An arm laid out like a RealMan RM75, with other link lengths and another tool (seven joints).
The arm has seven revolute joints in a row. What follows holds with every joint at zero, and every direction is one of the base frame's.
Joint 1 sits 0.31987 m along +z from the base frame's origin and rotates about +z.
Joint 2 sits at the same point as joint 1 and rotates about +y.
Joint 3 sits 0.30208 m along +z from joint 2 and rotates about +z.
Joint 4 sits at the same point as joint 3 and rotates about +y.
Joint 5 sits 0.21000 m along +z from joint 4 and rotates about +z.
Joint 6 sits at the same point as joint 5 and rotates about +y.
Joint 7 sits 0.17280 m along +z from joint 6 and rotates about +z.
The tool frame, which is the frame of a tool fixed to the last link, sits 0.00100 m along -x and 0.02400 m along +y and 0.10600 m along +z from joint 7; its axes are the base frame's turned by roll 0.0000, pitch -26.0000 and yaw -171.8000 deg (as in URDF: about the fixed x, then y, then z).
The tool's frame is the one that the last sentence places.
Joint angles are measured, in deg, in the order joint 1, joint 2, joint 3, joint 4, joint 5, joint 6, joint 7. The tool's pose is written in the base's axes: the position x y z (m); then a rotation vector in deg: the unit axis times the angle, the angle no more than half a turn. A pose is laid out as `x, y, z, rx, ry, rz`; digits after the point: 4 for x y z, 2 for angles.
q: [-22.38, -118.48, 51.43, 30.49, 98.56, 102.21, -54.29]
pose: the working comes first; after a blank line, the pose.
Where each joint sits with the arm in this pose, in the base's axes (m; each line is computed from the numbers above, not from the rounded line before):
joint 1: 0.0000 0.0000 0.3199
joint 2: 0.0000 0.0000 0.3199
joint 3: -0.2455 0.1011 0.1758
joint 4: -0.2455 0.1011 0.1758
joint 5: -0.3902 0.2508 0.1479
joint 6: -0.3902 0.2508 0.1479
joint 7: -0.2786 0.2834 0.0201
the tool: -0.2072 0.2799 -0.0617

-0.2072, 0.2799, -0.0617, 4.81, 112.94, 13.64
